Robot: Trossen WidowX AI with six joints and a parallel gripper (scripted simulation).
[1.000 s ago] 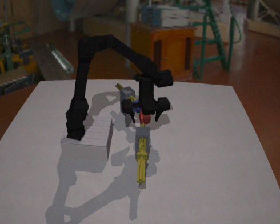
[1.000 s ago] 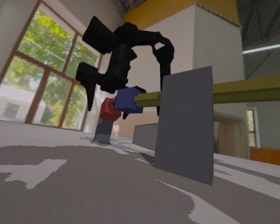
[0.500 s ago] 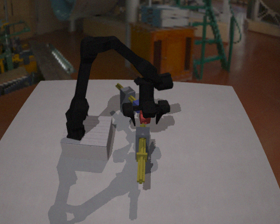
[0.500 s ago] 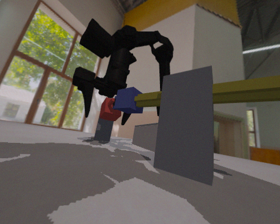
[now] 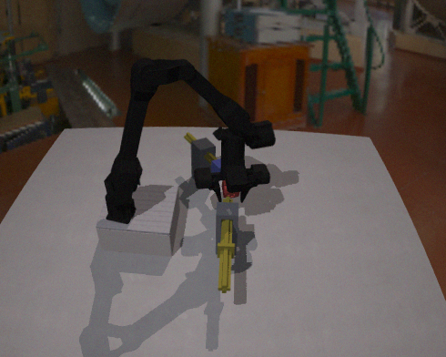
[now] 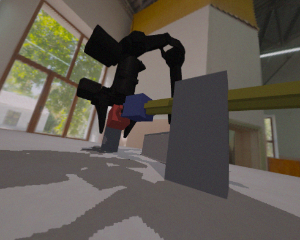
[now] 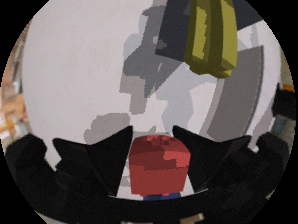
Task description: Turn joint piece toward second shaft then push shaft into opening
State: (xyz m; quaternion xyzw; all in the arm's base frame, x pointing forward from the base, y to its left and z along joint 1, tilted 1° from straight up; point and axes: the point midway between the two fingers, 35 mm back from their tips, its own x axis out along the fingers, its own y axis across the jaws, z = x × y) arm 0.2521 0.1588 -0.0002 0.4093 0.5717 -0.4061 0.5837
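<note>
The red square joint piece lies 4 cm above my gripper tip, 1 cm to the left of it and 1 cm behind it.
</note>
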